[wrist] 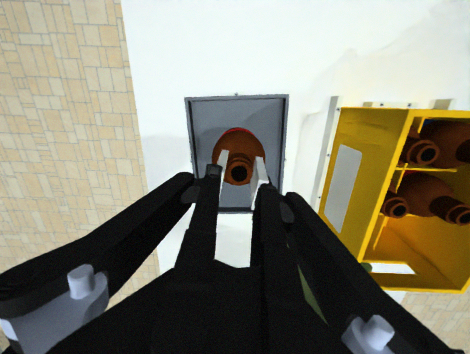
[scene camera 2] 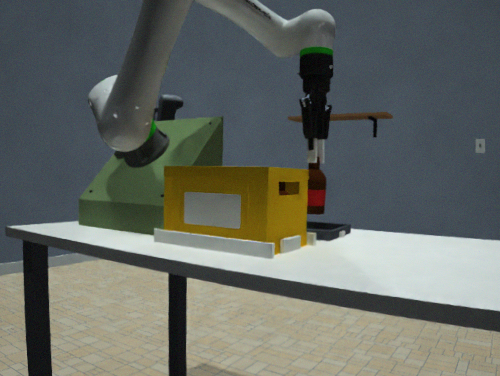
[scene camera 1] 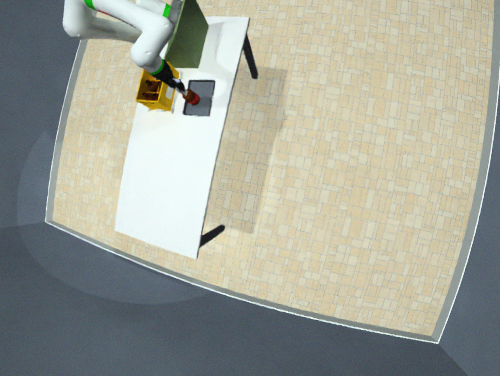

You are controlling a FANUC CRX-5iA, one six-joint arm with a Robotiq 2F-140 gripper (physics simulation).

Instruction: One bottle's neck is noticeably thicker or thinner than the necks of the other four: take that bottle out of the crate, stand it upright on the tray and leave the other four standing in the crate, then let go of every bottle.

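Frame: origin at the arm's base, x right, y ahead, z up, level; metres.
Seen in the pictures: gripper, between the fingertips: (wrist: 239,164) (scene camera 2: 315,163) (scene camera 1: 183,92); arm's base, origin of its link: (scene camera 2: 147,150) (scene camera 1: 176,20).
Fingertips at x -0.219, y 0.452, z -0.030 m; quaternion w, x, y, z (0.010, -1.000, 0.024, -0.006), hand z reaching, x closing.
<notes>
Offsets run from my fingertips to a thing's top centre. "spot": to the spot under its first point. Level surfaces: height alone.
A brown bottle with a red label {dx -0.001, dy -0.008, dz +0.019 m} (scene camera 1: 192,97) (scene camera 2: 316,197) (wrist: 239,142) hangs upright, its base a little above the dark grey tray {dx +0.002, dy -0.049, dz -0.172 m} (scene camera 1: 205,92) (scene camera 2: 331,234) (wrist: 235,110). My gripper (scene camera 1: 183,91) (scene camera 2: 316,158) (wrist: 239,164) points down and is shut on this bottle's neck. The yellow crate {dx +0.282, dy -0.042, dz -0.022 m} (scene camera 1: 161,103) (scene camera 2: 225,176) (wrist: 375,131) stands beside the tray. Brown bottles stand in it; in the wrist view one neck {spot: dx +0.228, dy +0.038, dz -0.035 m} (wrist: 426,154) is at the back, and two more necks, one left (wrist: 397,208) and one right (wrist: 462,215), are nearer. Another bottle is cut off by the frame's edge.
Pale strips (scene camera 2: 215,244) (wrist: 327,150) run along the crate's foot on the white table {dz -0.198 m} (scene camera 1: 165,175) (scene camera 2: 425,270) (wrist: 210,45). The green robot base (scene camera 1: 190,45) (scene camera 2: 120,200) stands behind the crate. A brown wall shelf (scene camera 2: 360,116) shows behind the gripper in scene camera 2.
</notes>
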